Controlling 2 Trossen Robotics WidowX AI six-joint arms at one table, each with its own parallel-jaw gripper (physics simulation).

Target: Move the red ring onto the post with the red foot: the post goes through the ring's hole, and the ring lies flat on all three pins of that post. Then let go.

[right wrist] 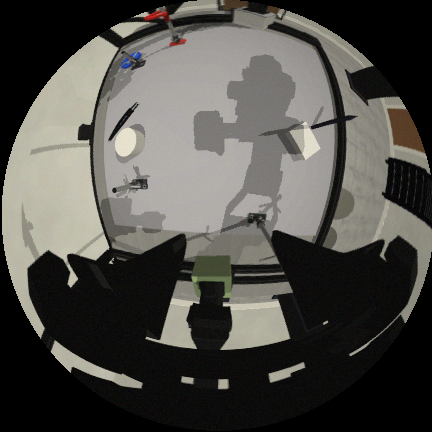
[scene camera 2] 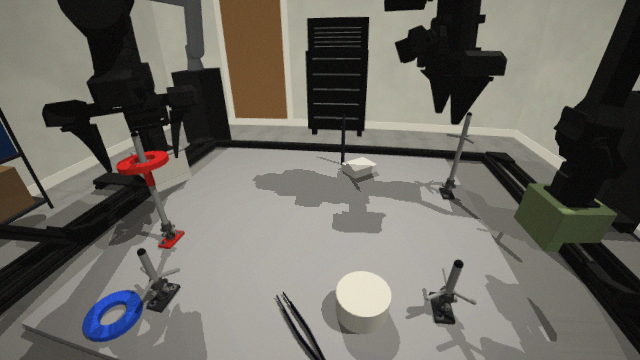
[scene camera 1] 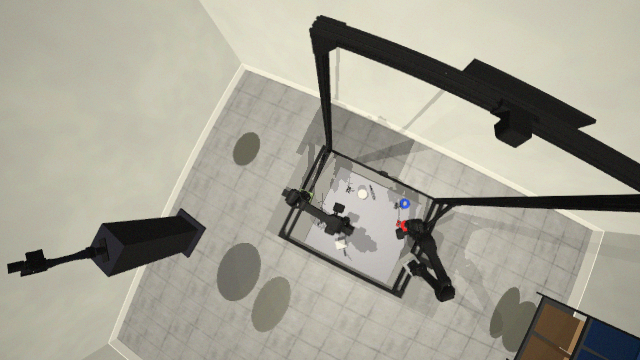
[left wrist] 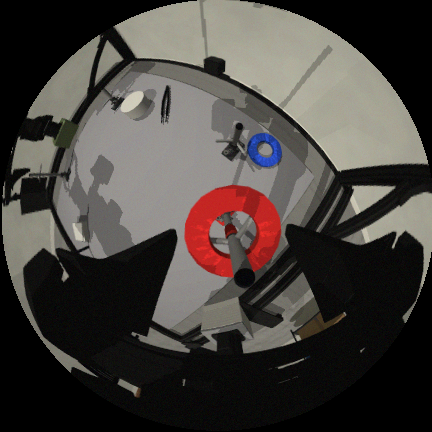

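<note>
The red ring is around the grey post with the red foot, high on it. It looks roughly level. Pins show through its hole in the left wrist view; contact with all three cannot be seen. My left gripper is open, its fingers on either side of the ring with gaps in the left wrist view. My right gripper is open and empty, high above the table's far right in scene camera 2.
A blue ring lies beside a short dark-footed post. A white cylinder, black tweezers and another short post are at the front. A tall post and white block stand farther back.
</note>
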